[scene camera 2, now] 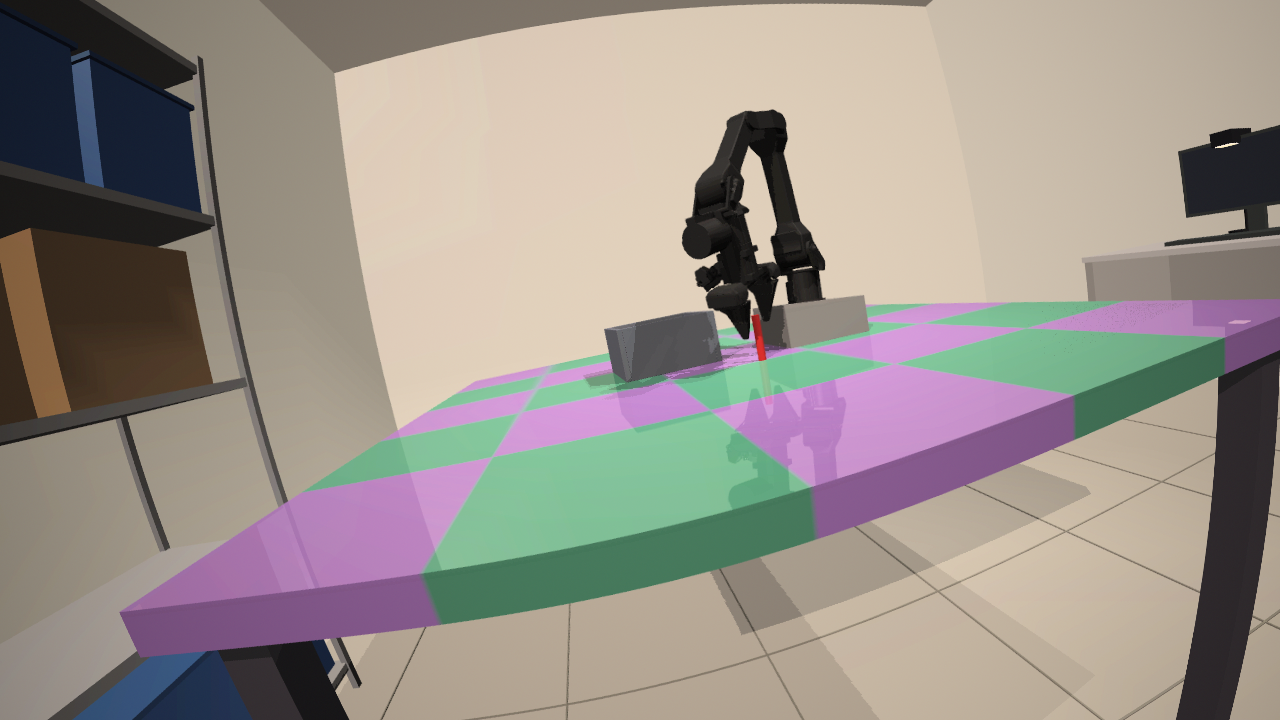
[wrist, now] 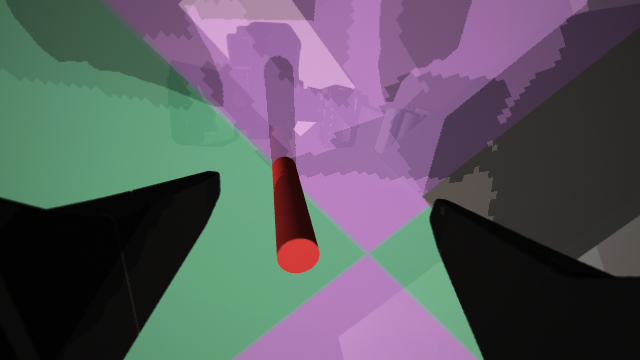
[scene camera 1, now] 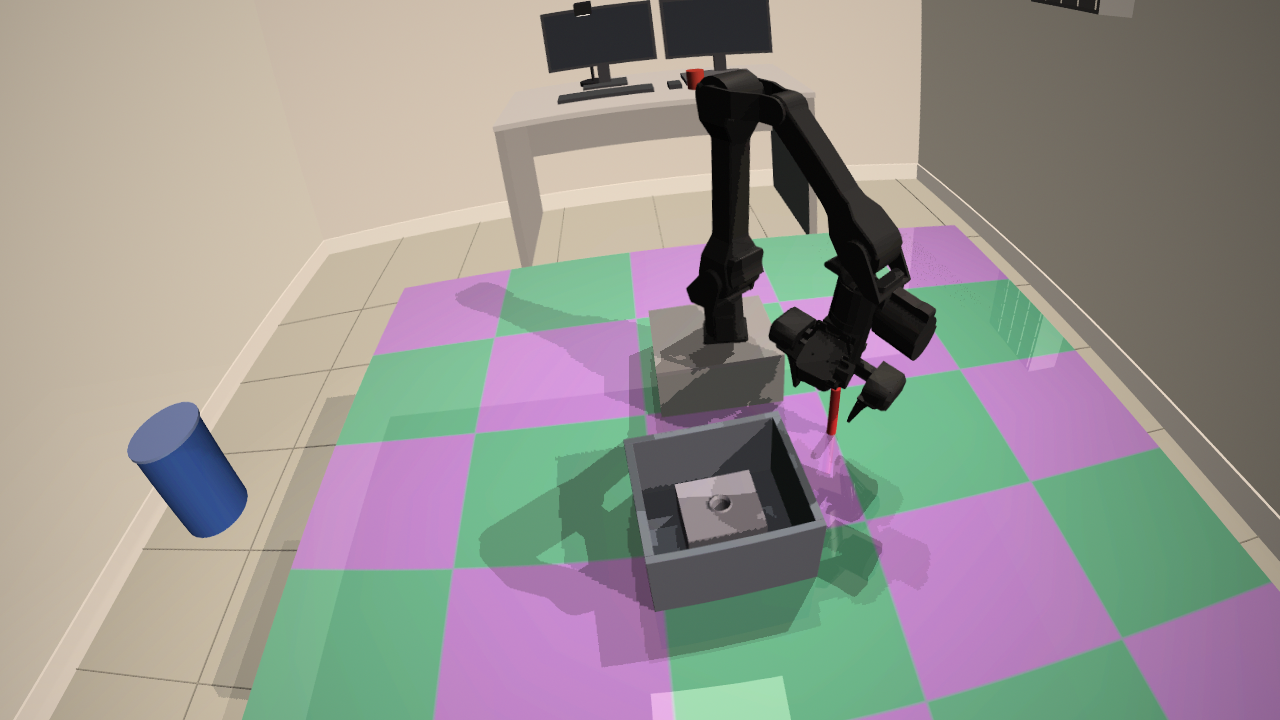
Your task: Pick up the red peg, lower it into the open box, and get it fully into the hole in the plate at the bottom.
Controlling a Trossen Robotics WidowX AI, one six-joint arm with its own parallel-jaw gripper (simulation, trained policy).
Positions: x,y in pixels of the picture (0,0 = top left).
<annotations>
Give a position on a grey box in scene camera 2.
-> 653,347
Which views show my gripper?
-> Scene camera 2, the wrist view and scene camera 1: all of them.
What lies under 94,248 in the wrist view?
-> My gripper.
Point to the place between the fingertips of my gripper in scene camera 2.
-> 756,329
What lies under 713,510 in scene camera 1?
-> A light grey plate.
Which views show the grey box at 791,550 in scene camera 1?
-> Scene camera 2 and scene camera 1 only.
</annotations>
